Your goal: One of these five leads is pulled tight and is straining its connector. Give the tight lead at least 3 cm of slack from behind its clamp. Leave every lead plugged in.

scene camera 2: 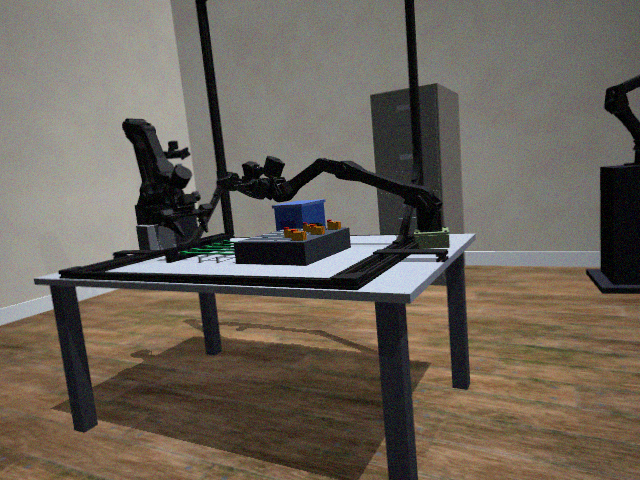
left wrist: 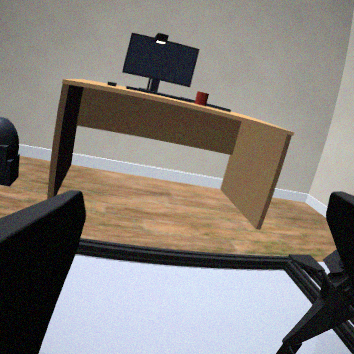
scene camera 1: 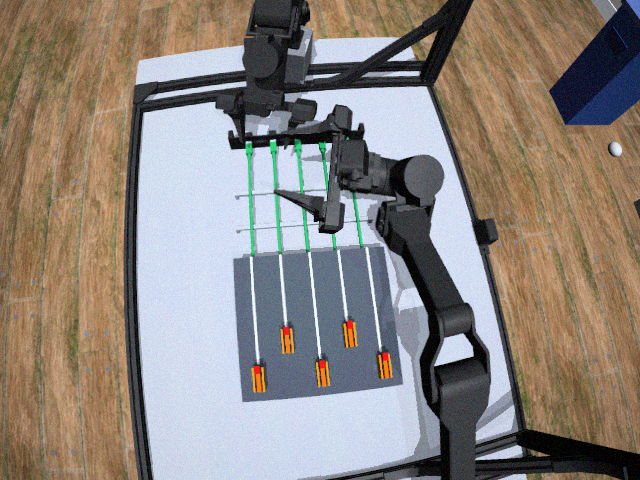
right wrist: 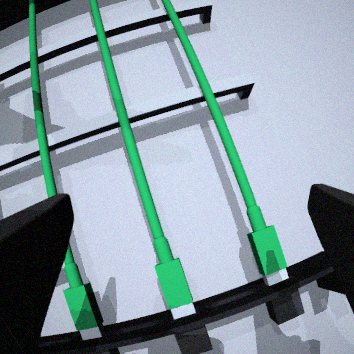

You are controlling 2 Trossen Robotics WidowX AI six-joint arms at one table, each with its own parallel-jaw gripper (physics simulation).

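Seen in the pictures: left gripper, fingertip midpoint: (scene camera 2: 225, 184) (left wrist: 210, 205) (scene camera 1: 277, 161); right gripper, fingertip midpoint: (scene camera 2: 195, 234) (scene camera 1: 263, 145) (right wrist: 193, 202); left arm's base, origin of the base link: (scene camera 2: 431, 230); right arm's base, origin of the base link: (scene camera 2: 154, 224).
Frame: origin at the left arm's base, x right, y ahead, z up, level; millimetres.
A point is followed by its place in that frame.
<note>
Five green leads run from the connector rail (scene camera 1: 360, 132) @(x 189, y 757, z -9 mm) (right wrist: 230, 297) @(x -19, y 819, z -25 mm) to the dark block (scene camera 1: 359, 279) (scene camera 2: 268, 253), continuing as white lines to five orange clamps with red tops, one being the leftmost clamp (scene camera 1: 258, 379) @(x -183, y 363, z 43 mm). The leftmost lead (scene camera 1: 250, 206) @(x -89, y 680, z -21 mm) (right wrist: 227, 145) @(x -66, y 750, z -20 mm) and second lead (scene camera 1: 277, 219) @(x -48, y 634, z -20 mm) (right wrist: 142, 190) @(x -13, y 744, z -20 mm) end in plugged connectors. The fifth connector is mostly hidden by the left arm. Which lead is tight is unclear. My right gripper (scene camera 1: 263, 142) @(x -26, y 769, z 35 mm) (right wrist: 193, 202) @(x -26, y 769, z 35 mm) is open and low at the rail, spanning connectors. My left gripper (scene camera 1: 280, 166) @(x -39, y 636, z 193 mm) (left wrist: 210, 205) @(x -39, y 636, z 193 mm) is open above the leads.
Two thin guide bars (scene camera 1: 239, 230) @(x -125, y 643, z -29 mm) (right wrist: 165, 110) @(x -52, y 708, z -31 mm) cross under the leads. The left arm reaches over the right side of the block and leads in scene camera 1, with its gripper close to the right one. A black frame (scene camera 1: 133, 289) @(x -365, y 606, z -30 mm) borders the table.
</note>
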